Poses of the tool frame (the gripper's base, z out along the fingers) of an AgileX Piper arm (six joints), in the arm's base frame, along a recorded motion.
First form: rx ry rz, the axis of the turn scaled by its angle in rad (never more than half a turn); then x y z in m.
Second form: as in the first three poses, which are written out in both.
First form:
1: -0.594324, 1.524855, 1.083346, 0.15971, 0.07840, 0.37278
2: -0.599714, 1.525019, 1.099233, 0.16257, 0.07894, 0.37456
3: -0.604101, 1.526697, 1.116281, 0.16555, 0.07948, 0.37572
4: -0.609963, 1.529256, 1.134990, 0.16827, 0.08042, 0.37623
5: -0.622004, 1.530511, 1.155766, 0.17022, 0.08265, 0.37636
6: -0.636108, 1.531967, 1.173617, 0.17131, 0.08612, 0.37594
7: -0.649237, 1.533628, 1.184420, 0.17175, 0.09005, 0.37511
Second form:
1: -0.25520, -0.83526, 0.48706, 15.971; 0.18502, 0.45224, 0.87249, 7.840; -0.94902, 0.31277, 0.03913, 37.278; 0, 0, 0, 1
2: -0.26311, -0.83945, 0.47549, 16.257; 0.18568, 0.43958, 0.87880, 7.894; -0.94673, 0.31951, 0.04021, 37.456; 0, 0, 0, 1
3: -0.27295, -0.84283, 0.46382, 16.555; 0.18638, 0.42666, 0.88500, 7.948; -0.94380, 0.32801, 0.04063, 37.572; 0, 0, 0, 1
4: -0.28416, -0.84643, 0.45034, 16.827; 0.18589, 0.41215, 0.89195, 8.042; -0.94059, 0.33717, 0.04022, 37.623; 0, 0, 0, 1
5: -0.29467, -0.85238, 0.43200, 17.022; 0.18222, 0.39365, 0.90102, 8.265; -0.93807, 0.34422, 0.03933, 37.636; 0, 0, 0, 1
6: -0.30340, -0.85828, 0.41389, 17.131; 0.17619, 0.37635, 0.90957, 8.612; -0.93643, 0.34888, 0.03704, 37.594; 0, 0, 0, 1
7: -0.30851, -0.86297, 0.40014, 17.175; 0.16900, 0.36424, 0.91584, 9.005; -0.93609, 0.35017, 0.03347, 37.511; 0, 0, 0, 1
